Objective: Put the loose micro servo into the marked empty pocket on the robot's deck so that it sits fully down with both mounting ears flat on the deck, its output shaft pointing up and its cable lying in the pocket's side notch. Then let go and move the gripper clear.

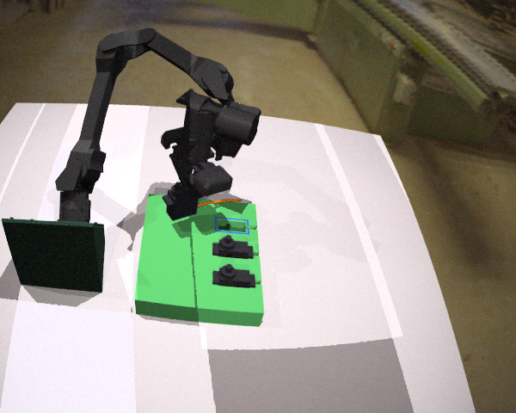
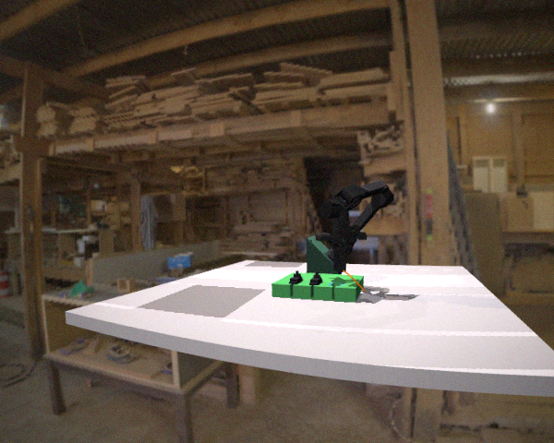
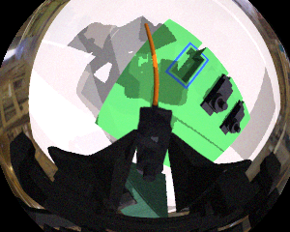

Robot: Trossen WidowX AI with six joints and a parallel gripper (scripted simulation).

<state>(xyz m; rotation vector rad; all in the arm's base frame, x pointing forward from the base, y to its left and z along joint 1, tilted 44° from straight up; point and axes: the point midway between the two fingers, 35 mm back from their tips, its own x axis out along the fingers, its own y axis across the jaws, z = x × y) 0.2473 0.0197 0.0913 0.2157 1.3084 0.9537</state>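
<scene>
My gripper tip is 10 cm above the green deck, 7 cm to the left of it and 2 cm past it.
</scene>
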